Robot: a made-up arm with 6 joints. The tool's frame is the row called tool. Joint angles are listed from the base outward. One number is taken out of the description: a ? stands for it. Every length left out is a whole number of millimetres.
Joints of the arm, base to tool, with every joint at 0 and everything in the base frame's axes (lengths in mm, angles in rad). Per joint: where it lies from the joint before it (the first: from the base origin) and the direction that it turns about. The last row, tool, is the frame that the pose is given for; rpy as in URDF.
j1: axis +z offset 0 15 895
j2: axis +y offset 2 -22 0
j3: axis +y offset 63 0 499
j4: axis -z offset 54 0 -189
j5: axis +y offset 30 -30 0
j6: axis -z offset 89 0 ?
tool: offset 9 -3 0 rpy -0.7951 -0.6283 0.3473
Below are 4 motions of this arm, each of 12 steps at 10 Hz.
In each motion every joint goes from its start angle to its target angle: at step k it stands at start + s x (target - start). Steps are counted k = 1, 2, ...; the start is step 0. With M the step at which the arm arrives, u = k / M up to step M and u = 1 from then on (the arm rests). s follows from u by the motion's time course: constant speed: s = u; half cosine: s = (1 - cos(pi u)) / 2; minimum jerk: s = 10 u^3 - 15 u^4 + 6 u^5.
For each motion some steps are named. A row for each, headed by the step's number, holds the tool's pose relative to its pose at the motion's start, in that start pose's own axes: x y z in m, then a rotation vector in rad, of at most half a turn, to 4 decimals.
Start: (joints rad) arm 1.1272 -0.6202 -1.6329 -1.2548 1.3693 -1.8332
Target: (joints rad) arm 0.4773 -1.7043 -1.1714 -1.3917 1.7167 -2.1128
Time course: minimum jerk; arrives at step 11
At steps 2, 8, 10, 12:
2: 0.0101 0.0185 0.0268 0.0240 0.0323 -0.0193
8: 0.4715 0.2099 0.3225 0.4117 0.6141 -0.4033
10: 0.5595 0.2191 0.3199 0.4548 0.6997 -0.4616
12: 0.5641 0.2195 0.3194 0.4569 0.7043 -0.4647

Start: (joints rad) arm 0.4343 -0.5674 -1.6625 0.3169 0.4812 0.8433
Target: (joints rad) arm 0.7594 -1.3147 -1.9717 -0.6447 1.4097 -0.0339
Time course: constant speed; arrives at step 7
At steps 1, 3, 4, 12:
1: 0.0419 -0.0304 0.0596 0.1539 -0.1448 0.1382
3: 0.1309 -0.1302 0.1458 0.3567 -0.4726 0.3671
4: 0.1759 -0.1964 0.1705 0.3971 -0.6357 0.4626
12: 0.2914 -0.4488 0.1720 0.2875 -0.9872 0.6965

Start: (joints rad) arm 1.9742 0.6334 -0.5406 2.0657 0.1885 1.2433
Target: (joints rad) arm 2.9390 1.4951 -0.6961 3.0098 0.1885 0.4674
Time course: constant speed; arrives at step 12
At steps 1, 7, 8, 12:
1: -0.0227 -0.0060 -0.0281 0.0336 -0.0745 -0.0098
7: -0.0913 -0.0095 -0.2321 0.3359 -0.4812 -0.1095
8: -0.0914 -0.0020 -0.2673 0.4030 -0.5403 -0.1307
12: -0.0659 0.0571 -0.3914 0.7156 -0.7430 -0.2210

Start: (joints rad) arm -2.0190 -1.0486 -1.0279 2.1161 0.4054 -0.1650
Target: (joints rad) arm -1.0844 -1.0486 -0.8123 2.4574 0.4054 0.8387
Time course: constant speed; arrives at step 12
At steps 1, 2, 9, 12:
1: 0.0031 -0.0056 -0.0093 -0.0942 0.1331 -0.0563
2: 0.0054 -0.0114 -0.0183 -0.1936 0.2635 -0.1091
9: 0.0045 -0.0564 -0.0652 -1.0285 1.0632 -0.3831
12: 0.0007 -0.0760 -0.0764 -1.4624 1.3162 -0.4484

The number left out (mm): -156
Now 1 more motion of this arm.
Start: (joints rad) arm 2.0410 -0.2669 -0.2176 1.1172 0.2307 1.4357
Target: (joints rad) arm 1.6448 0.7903 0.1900 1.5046 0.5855 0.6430
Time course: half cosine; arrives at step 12
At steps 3, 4, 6, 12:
3: -0.0062 0.0199 -0.0329 -0.1796 -0.1133 -0.0054
4: -0.0076 0.0286 -0.0557 -0.3122 -0.1762 -0.0013
6: -0.0060 0.0331 -0.1026 -0.6427 -0.2676 0.0296
12: -0.0064 0.0081 -0.1401 -1.2885 -0.2105 0.1293

